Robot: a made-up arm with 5 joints. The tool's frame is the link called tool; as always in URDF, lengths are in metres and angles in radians. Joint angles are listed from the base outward.
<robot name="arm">
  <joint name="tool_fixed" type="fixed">
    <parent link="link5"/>
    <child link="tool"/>
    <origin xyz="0 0 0" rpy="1.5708 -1.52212 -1.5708"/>
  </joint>
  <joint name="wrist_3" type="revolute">
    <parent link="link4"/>
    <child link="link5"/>
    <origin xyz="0.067 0.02 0" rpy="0 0 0"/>
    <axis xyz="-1 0 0"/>
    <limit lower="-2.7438" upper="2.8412"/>
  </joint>
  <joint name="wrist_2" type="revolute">
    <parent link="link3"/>
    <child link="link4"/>
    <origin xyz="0.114 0 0.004" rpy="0 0 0"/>
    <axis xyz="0 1 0"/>
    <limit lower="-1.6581" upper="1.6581"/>
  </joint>
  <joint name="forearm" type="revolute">
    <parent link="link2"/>
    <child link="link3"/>
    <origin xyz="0.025 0 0.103" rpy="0 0 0"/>
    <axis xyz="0 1 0"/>
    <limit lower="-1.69" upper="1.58"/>
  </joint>
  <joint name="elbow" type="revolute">
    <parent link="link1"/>
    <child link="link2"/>
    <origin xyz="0.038 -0.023 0.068" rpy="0 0 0"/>
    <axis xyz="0 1 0"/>
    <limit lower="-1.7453" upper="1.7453"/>
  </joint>
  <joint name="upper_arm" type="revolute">
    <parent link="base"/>
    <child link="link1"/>
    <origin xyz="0.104 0 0.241" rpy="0 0 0"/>
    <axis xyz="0 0 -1"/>
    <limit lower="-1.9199" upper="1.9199"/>
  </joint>
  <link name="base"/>
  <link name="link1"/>
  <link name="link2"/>
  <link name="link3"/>
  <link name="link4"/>
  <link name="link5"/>
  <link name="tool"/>
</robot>
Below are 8 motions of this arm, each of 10 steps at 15 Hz.
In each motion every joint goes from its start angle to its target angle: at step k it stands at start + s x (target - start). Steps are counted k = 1, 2, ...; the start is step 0. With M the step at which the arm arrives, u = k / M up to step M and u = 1 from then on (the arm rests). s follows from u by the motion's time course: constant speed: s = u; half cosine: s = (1 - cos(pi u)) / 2; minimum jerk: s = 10 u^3 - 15 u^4 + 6 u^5.
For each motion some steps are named. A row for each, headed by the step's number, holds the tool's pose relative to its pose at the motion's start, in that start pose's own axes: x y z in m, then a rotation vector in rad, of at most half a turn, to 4 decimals.
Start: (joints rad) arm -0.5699 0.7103 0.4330 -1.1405 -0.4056
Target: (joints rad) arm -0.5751 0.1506 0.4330 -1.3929 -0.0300
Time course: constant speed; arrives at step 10
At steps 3, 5, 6, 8, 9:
3: 0.0355 0.0177 -0.0028 0.0959 -0.2241 0.1119
5: 0.0589 0.0295 -0.0002 0.1458 -0.3796 0.1847
6: 0.0705 0.0352 0.0023 0.1665 -0.4590 0.2201
8: 0.0929 0.0464 0.0099 0.1990 -0.6209 0.2885
9: 0.1037 0.0518 0.0149 0.2109 -0.7033 0.3211

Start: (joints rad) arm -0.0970 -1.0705 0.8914 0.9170 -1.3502
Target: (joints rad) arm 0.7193 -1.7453 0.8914 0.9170 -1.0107
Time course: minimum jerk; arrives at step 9
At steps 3, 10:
3: 0.0191 -0.0019 0.0150 0.1104 -0.1609 -0.0351
10: 0.0466 -0.0283 0.0822 0.3414 -0.9299 -0.0129

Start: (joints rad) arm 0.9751 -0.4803 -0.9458 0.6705 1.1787
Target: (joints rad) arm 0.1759 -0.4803 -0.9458 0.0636 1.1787
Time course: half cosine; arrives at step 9
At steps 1, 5, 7, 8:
1: 0.0021 -0.0003 0.0000 -0.0091 -0.0235 -0.0167
5: 0.0340 -0.0133 0.0075 -0.1965 -0.4028 -0.3789
7: 0.0433 -0.0238 0.0155 -0.3057 -0.5550 -0.6097
8: 0.0448 -0.0271 0.0181 -0.3382 -0.5920 -0.6817

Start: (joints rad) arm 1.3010 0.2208 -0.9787 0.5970 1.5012
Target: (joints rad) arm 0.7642 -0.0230 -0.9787 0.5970 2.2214
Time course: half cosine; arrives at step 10
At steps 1, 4, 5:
1: 0.0032 -0.0009 0.0009 -0.0045 -0.0135 0.0155
4: 0.0416 -0.0137 0.0168 -0.0853 -0.1815 0.2106
5: 0.0578 -0.0201 0.0269 -0.1376 -0.2549 0.2985

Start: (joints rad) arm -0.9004 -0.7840 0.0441 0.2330 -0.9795
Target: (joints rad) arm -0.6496 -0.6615 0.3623 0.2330 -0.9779
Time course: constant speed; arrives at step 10
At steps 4, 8, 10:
4: -0.0035 -0.0340 -0.0068 -0.1982 0.0124 0.0415
8: -0.0040 -0.0691 -0.0066 -0.3994 0.0183 0.0667
10: -0.0033 -0.0865 -0.0037 -0.5006 0.0191 0.0730

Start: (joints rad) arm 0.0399 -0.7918 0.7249 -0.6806 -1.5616
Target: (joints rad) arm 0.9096 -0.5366 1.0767 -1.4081 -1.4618
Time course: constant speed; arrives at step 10
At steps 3, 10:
3: 0.0391 -0.0093 0.0104 0.0406 -0.1873 0.2107
10: 0.1135 0.0020 0.0710 0.1071 -0.6060 0.7255

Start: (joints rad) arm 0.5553 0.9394 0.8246 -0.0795 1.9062
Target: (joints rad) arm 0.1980 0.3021 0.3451 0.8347 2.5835
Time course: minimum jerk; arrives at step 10
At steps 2, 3, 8, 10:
2: 0.0006 -0.0067 0.0033 -0.0105 0.0057 0.0598
3: 0.0024 -0.0185 0.0103 -0.0293 0.0164 0.1684
8: 0.0435 -0.0747 0.0965 -0.1573 0.1167 0.9732
10: 0.0479 -0.0756 0.1046 -0.1664 0.1258 1.0328

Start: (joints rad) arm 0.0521 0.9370 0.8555 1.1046 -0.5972
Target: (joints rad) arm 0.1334 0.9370 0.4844 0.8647 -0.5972
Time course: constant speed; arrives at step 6
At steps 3, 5, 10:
3: 0.0236 0.0138 0.0229 0.2139 -0.2213 -0.0158
5: 0.0378 0.0199 0.0419 0.3544 -0.3703 -0.0328
10: 0.0443 0.0219 0.0524 0.4238 -0.4453 -0.0432

